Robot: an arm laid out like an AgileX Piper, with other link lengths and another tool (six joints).
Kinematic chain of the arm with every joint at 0, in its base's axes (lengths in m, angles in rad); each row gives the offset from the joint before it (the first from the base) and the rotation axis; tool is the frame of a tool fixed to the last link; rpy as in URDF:
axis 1: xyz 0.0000 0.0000 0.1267 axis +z
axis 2: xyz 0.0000 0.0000 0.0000 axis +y
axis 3: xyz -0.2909 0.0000 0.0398 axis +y
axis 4: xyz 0.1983 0.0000 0.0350 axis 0.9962 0 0.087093
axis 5: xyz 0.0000 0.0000 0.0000 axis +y
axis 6: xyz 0.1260 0.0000 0.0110 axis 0.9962 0 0.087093
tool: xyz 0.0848 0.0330 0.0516 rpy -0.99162 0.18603 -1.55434
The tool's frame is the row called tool.
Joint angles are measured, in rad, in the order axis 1, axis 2, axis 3, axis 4, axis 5, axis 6. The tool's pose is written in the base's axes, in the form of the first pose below.
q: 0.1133 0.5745 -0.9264 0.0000 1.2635 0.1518
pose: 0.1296 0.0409 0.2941 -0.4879 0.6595 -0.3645 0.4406
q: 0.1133 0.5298 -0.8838 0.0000 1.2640 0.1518
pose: 0.1213 0.0399 0.2847 -0.4876 0.6592 -0.3648 0.4412
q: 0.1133 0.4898 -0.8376 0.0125 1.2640 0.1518
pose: 0.1137 0.0415 0.2734 -0.4883 0.6614 -0.3584 0.4423
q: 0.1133 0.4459 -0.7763 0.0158 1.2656 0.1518
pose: 0.1057 0.0412 0.2564 -0.4920 0.6655 -0.3531 0.4364
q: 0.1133 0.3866 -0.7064 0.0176 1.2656 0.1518
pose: 0.0962 0.0405 0.2379 -0.4940 0.6677 -0.3501 0.4330
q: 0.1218 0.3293 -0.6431 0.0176 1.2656 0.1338
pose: 0.0872 0.0411 0.2206 -0.5048 0.6609 -0.3484 0.4324
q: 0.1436 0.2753 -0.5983 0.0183 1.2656 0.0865
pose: 0.0786 0.0443 0.2087 -0.5274 0.6380 -0.3486 0.4396
